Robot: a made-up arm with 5 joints.
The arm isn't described. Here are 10 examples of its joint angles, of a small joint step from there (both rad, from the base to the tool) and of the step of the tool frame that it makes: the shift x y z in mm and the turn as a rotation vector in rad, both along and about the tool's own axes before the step.
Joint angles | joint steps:
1: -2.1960 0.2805 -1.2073 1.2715 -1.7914 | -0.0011 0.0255 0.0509 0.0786 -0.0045
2: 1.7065 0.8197 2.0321 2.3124 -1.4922 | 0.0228 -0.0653 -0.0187 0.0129 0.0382
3: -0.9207 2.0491 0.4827 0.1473 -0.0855 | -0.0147 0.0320 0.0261 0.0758 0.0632
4: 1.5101 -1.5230 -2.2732 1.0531 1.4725 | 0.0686 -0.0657 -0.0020 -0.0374 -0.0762
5: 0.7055 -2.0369 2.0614 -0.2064 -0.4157 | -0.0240 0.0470 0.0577 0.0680 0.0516
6: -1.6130 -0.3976 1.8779 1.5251 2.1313 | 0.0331 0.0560 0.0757 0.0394 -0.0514
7: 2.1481 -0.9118 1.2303 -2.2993 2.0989 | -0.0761 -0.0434 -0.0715 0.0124 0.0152
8: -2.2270 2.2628 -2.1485 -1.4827 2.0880 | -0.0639 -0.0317 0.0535 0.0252 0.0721
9: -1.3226 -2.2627 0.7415 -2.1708 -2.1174 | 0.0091 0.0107 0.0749 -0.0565 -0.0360
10: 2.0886 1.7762 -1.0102 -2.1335 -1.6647 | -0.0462 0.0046 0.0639 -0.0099 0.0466
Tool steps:
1: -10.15 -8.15 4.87 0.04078 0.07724 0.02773
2: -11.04 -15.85 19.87 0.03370 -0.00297 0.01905
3: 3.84 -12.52 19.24 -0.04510 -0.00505 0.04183
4: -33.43 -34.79 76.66 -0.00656 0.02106 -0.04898
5: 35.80 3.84 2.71 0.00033 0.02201 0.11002
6: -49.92 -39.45 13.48 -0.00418 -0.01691 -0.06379
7: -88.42 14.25 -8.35 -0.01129 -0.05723 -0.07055
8: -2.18 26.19 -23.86 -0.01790 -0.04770 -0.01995
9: 26.09 -19.67 -6.86 -0.00942 -0.09403 -0.01945
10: 14.75 -3.40 9.85 -0.10033 0.02285 -0.03191
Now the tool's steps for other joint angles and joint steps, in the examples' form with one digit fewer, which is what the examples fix.
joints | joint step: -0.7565 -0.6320 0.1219 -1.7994 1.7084 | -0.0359 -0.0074 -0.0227 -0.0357 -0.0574
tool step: -3.1 -17.0 -33.6 0.0756 0.0247 0.0137
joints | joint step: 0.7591 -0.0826 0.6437 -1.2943 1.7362 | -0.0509 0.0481 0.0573 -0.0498 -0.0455
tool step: 71.6 8.3 -66.5 0.1036 0.0709 0.1079
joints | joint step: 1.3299 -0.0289 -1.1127 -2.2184 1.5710 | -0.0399 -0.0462 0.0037 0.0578 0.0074
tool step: 49.7 -19.7 1.9 0.0018 -0.0767 0.0597
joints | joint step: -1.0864 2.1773 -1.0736 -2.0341 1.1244 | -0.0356 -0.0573 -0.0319 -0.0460 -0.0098
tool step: -23.2 -30.6 -48.7 0.0665 -0.0185 -0.0222
